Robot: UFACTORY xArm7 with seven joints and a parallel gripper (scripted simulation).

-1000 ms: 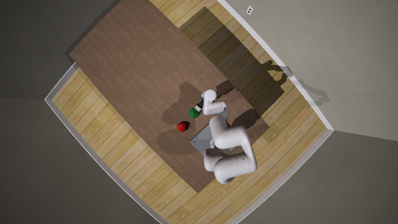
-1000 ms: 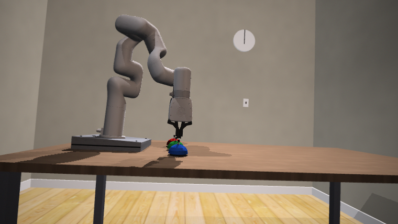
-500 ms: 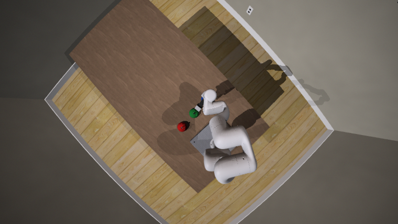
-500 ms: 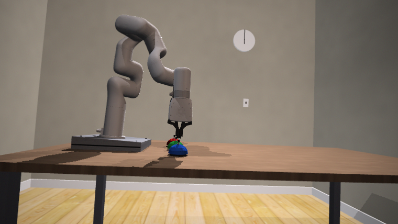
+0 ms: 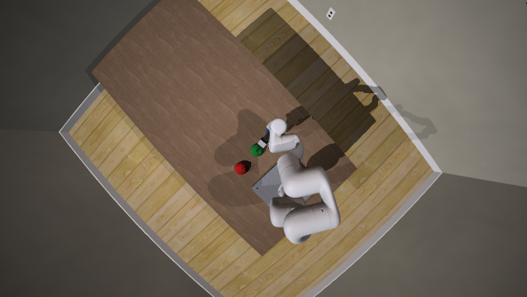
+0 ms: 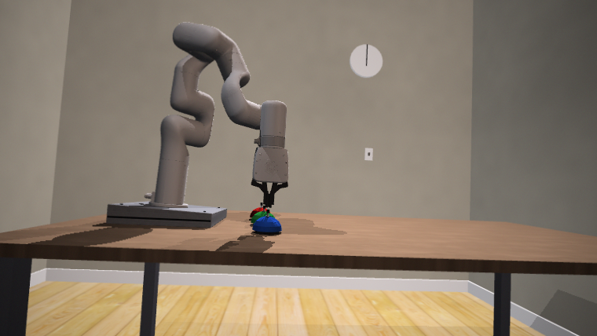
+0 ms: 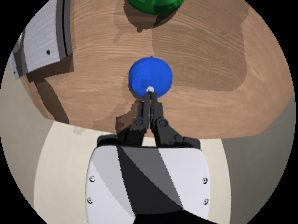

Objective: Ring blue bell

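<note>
Right now the blue bell is 50 mm below my hand. The rest, counted from my hand: red bell (70 mm behind, 310 mm to the left, 50 mm below); then green bell (40 mm behind, 150 mm to the left, 50 mm below).
</note>
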